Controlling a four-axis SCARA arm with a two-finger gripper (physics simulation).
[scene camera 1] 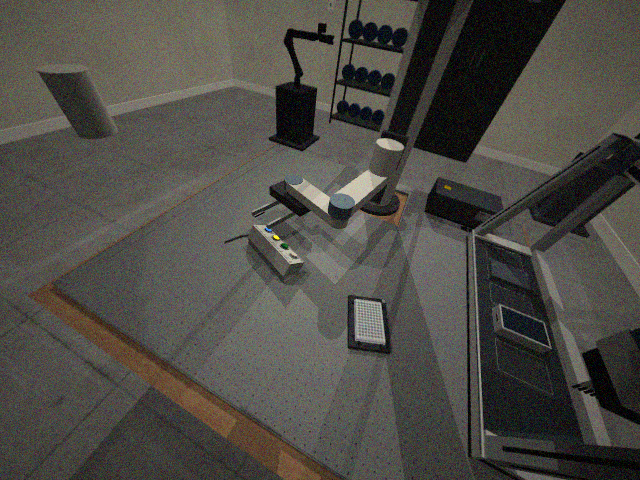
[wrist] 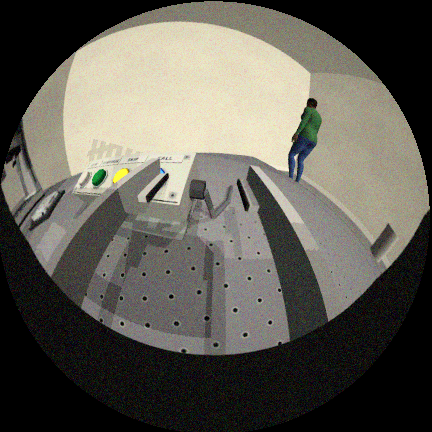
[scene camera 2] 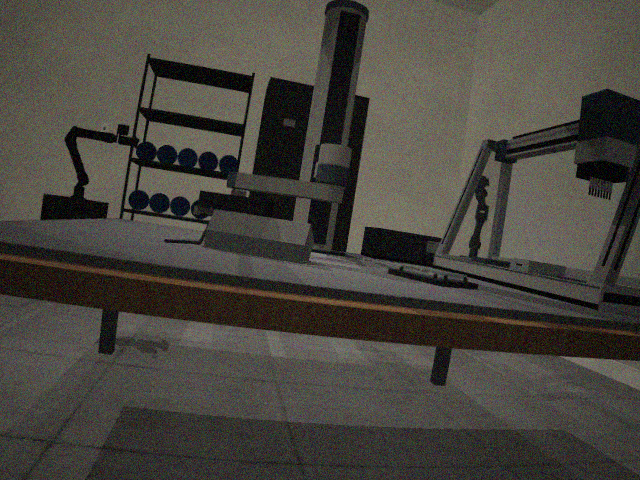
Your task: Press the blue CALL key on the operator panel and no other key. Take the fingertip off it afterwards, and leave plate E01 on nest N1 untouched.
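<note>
The operator panel is a pale sloped box. Its blue CALL key looks bright and is mostly hidden behind a finger in the wrist view. The yellow key, green key and white key sit in line with it. My gripper is shut to its narrow stance, a gap between its parallel fingers, holding nothing. One fingertip is over or beside the blue key; contact cannot be told. White plate E01 lies on its dark nest.
A cable with a dark plug leaves the panel's end. A framed gantry deck carrying a white-rimmed tray stands at the right. A black box is near the arm's column. A person in green stands beyond the table.
</note>
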